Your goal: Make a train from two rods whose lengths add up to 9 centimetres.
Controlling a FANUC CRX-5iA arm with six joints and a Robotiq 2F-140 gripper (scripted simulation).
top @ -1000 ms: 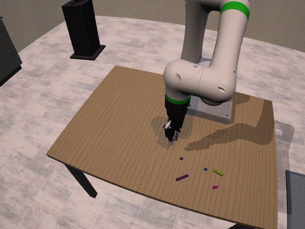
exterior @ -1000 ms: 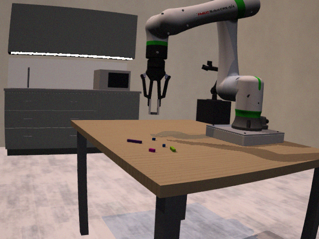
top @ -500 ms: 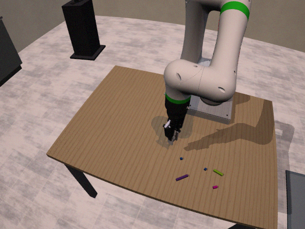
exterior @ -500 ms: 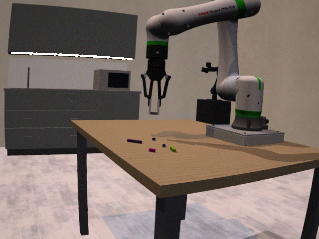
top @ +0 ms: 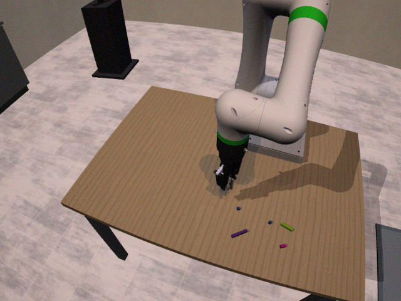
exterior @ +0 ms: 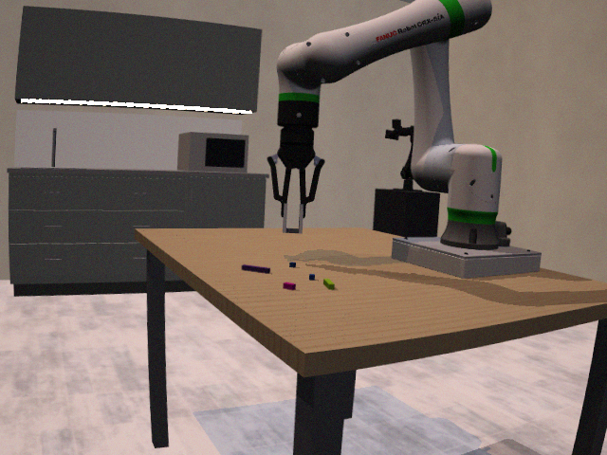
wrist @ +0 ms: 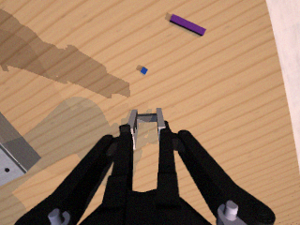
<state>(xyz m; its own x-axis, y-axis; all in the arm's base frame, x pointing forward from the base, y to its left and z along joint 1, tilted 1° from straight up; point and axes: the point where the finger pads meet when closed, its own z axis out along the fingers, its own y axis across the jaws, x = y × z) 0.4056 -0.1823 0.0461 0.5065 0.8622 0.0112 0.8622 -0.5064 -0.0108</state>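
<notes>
Right now my hand is 13 cm short of the purple rod, 8 cm to the right of it and 10 cm above it. Round my hand: grey rod 3 cm below; then magenta rod 15 cm ahead, 24 cm to the left, 10 cm below; then lime rod 7 cm ahead, 25 cm to the left, 10 cm below.
</notes>
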